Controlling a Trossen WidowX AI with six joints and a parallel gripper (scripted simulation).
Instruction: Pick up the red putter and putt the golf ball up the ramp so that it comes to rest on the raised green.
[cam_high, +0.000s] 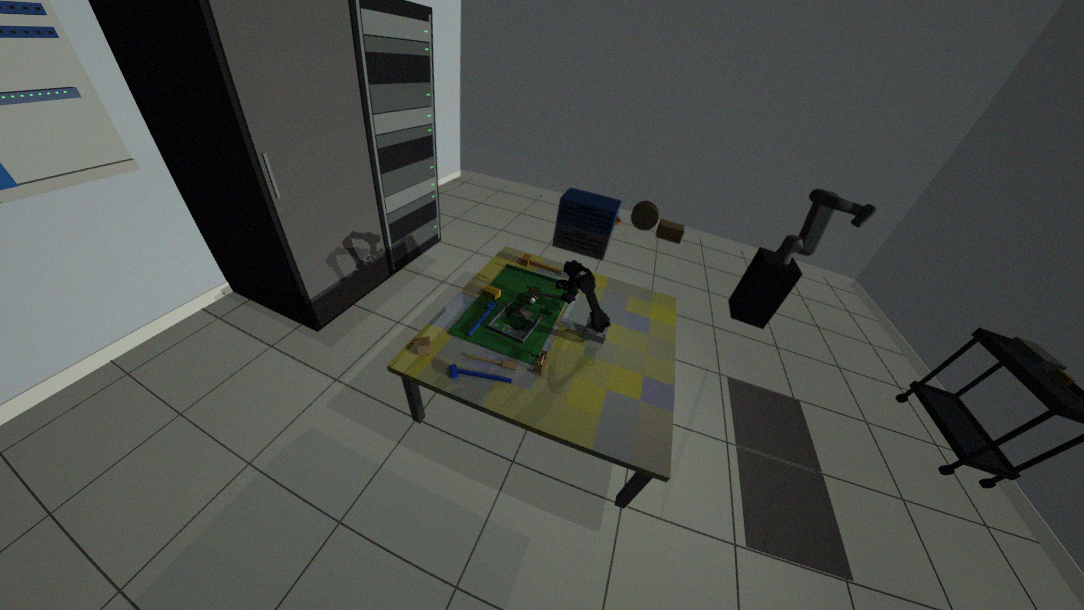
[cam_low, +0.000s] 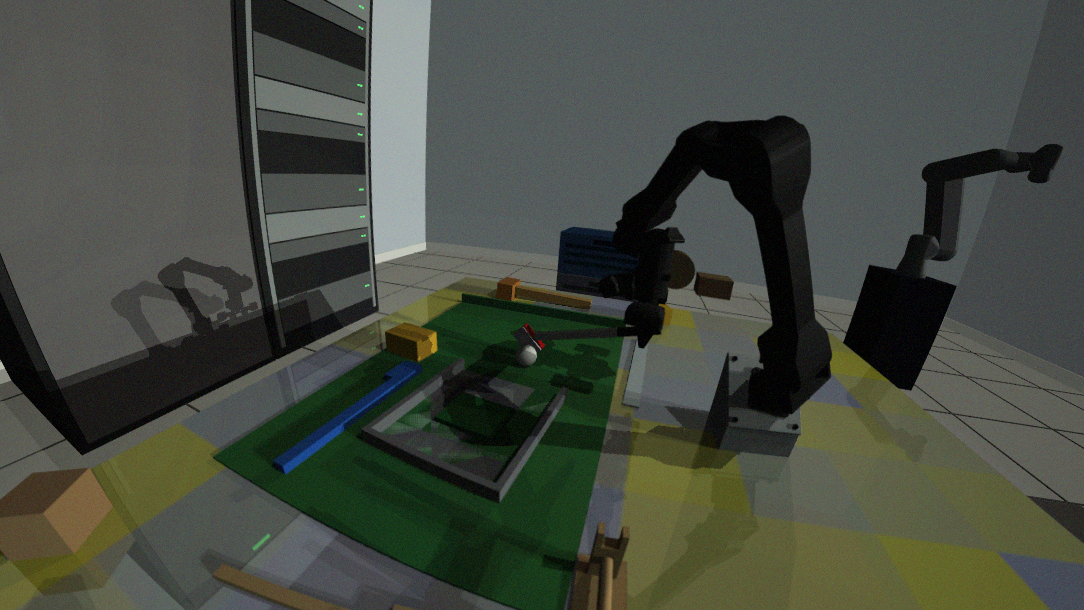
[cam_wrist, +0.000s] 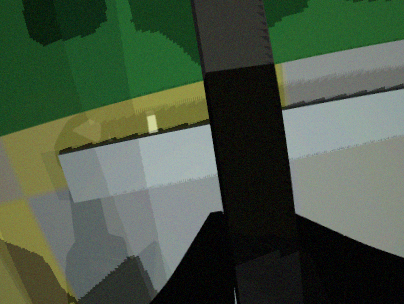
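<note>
Now: gripper tip 12 cm short of the red putter. The rest, counted from my gripper tip: tan block 63 cm to the left, 52 cm ahead, 5 cm below; then white golf ball 22 cm ahead, 5 cm below, 4 cm to the left.
</note>
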